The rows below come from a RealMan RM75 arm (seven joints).
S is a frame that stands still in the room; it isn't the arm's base.
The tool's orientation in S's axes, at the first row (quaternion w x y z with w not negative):
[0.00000, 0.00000, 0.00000, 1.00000]
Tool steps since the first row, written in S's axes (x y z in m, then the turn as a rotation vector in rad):
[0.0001, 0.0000, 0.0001, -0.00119, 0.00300, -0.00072]
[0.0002, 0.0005, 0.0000, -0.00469, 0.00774, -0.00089]
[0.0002, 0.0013, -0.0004, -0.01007, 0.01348, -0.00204]
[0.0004, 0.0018, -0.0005, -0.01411, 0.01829, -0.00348]
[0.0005, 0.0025, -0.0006, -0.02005, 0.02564, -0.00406]
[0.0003, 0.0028, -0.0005, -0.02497, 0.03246, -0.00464]
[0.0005, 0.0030, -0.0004, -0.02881, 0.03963, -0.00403]
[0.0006, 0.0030, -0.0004, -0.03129, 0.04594, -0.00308]
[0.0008, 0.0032, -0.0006, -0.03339, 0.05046, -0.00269]
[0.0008, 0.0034, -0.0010, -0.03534, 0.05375, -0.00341]
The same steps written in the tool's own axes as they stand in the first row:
[-0.0001, 0.0000, 0.0001, 0.00119, -0.00300, -0.00072]
[-0.0002, -0.0005, 0.0000, 0.00469, -0.00774, -0.00089]
[-0.0002, -0.0013, -0.0004, 0.01007, -0.01348, -0.00204]
[-0.0004, -0.0018, -0.0005, 0.01411, -0.01829, -0.00348]
[-0.0005, -0.0025, -0.0006, 0.02005, -0.02564, -0.00406]
[-0.0003, -0.0028, -0.0005, 0.02497, -0.03246, -0.00464]
[-0.0005, -0.0030, -0.0004, 0.02881, -0.03963, -0.00403]
[-0.0006, -0.0030, -0.0004, 0.03129, -0.04594, -0.00308]
[-0.0008, -0.0032, -0.0006, 0.03339, -0.05046, -0.00269]
[-0.0008, -0.0034, -0.0010, 0.03534, -0.05375, -0.00341]

